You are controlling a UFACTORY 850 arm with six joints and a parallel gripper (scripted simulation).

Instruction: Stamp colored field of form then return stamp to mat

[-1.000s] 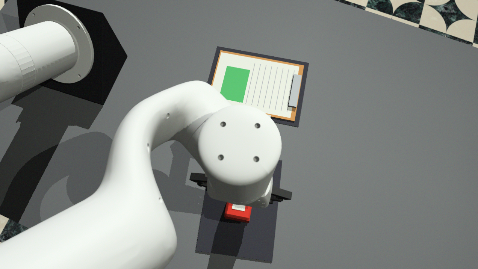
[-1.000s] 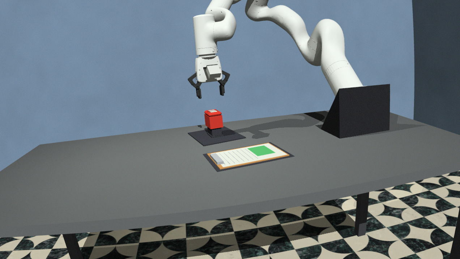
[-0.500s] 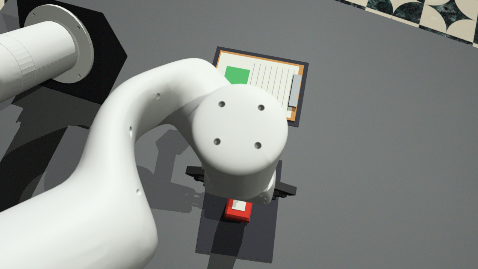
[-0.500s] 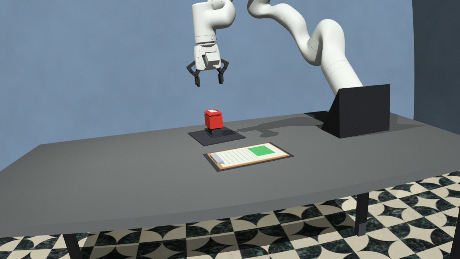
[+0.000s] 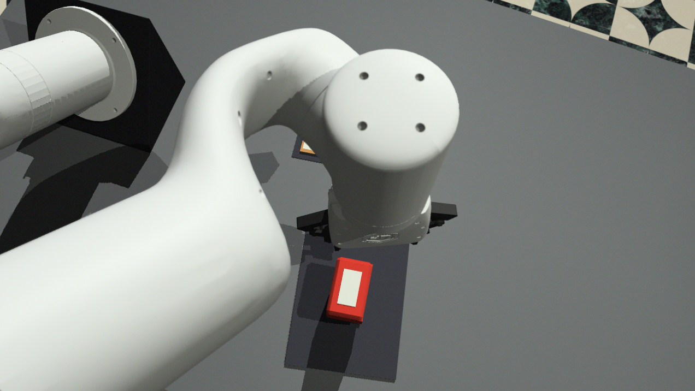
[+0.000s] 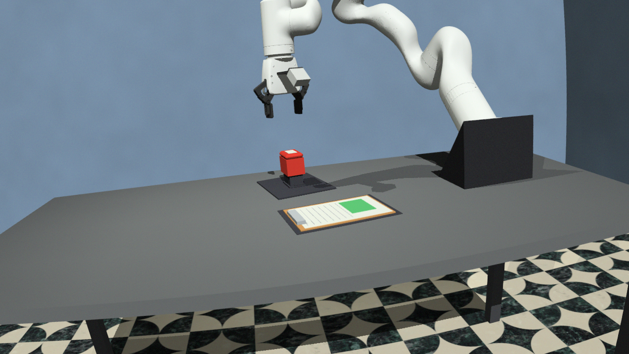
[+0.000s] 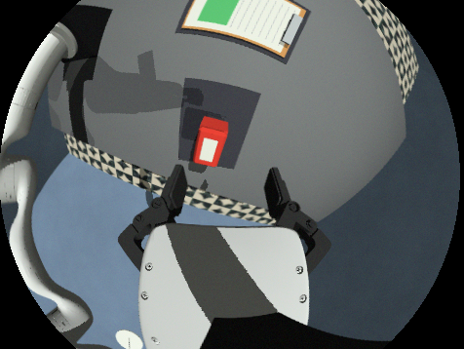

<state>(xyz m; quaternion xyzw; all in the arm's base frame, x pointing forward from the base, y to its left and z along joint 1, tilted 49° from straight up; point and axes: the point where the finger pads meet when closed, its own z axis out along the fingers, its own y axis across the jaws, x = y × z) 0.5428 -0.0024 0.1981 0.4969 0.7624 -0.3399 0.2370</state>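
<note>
Right now the red stamp is 17 cm below my hand, 5 cm to the right of it and 1 cm behind it. Also, from my hand: dark mat 22 cm below, 5 cm to the right, 1 cm behind; then black base 20 cm below, 5 cm to the right, 1 cm behind; then form 25 cm to the left, 22 cm below, 5 cm behind.
</note>
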